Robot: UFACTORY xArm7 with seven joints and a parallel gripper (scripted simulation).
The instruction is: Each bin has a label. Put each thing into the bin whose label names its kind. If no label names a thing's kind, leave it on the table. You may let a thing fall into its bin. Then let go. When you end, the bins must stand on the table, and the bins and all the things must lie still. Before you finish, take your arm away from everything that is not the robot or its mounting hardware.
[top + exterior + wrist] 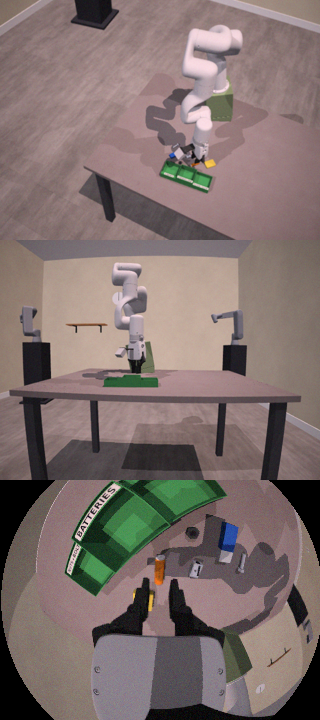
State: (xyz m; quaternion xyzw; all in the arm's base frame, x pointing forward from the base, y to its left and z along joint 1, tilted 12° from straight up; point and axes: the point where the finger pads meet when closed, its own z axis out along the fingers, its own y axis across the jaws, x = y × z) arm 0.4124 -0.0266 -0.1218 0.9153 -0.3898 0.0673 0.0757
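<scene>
Now: the orange thing 6 cm below my hand. Round my hand: black round piece 7 cm to the right, 6 cm below, 2 cm ahead; then yellow piece 8 cm to the left, 6 cm below, 3 cm behind; then grey thing 6 cm below, 5 cm to the right, 3 cm behind.
</scene>
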